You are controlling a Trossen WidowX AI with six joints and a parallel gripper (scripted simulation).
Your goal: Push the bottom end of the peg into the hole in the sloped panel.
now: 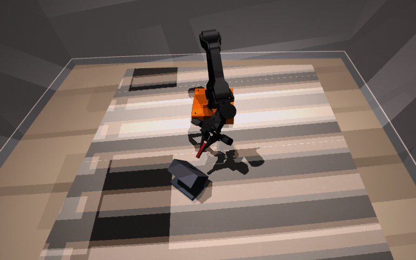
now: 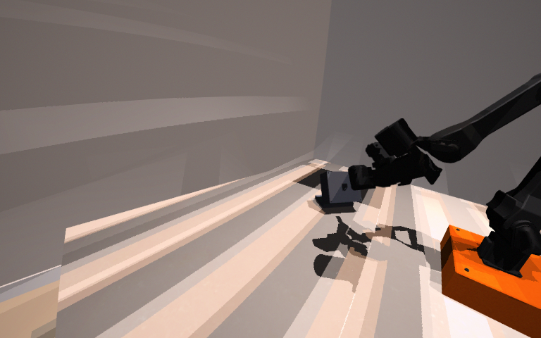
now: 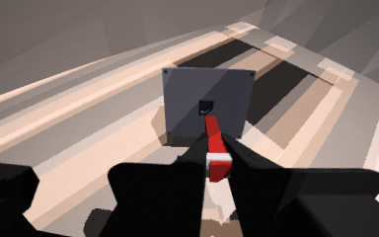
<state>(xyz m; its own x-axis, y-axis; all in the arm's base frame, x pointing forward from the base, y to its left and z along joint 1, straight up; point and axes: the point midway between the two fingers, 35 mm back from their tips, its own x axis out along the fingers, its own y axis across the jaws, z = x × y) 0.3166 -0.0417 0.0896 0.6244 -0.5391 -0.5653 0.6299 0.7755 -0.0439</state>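
My gripper tip is 8 cm short of the sloped panel, 6 cm to the left of it and 6 cm above it. The rest, counted from my gripper tip: panel foot (13 cm below, 9 cm ahead, 8 cm to the right); then red peg (1 cm to the left, 1 cm behind, 1 cm above).
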